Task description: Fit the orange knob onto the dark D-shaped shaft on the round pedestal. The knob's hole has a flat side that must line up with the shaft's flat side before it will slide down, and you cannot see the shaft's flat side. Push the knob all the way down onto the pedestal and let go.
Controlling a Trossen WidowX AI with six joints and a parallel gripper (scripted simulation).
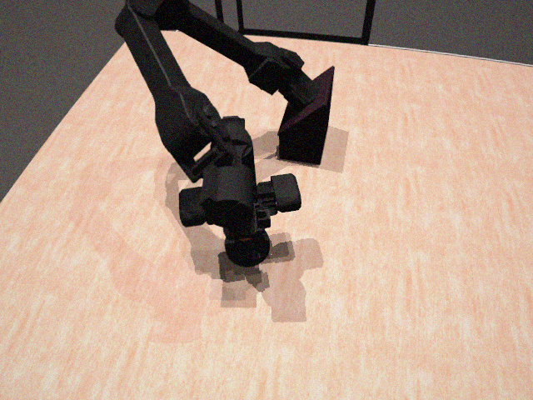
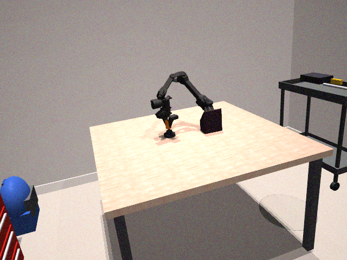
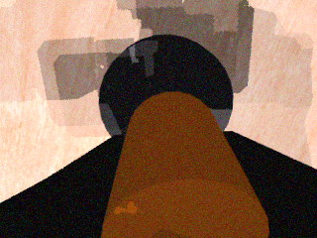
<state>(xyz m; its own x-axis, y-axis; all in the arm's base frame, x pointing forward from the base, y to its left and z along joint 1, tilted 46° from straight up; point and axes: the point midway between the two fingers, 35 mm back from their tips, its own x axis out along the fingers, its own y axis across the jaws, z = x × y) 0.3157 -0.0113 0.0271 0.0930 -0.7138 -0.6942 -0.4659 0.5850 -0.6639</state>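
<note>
The orange knob is 2 cm above my gripper tip. From my gripper tip the other things lie so: round pedestal (4 cm below).
</note>
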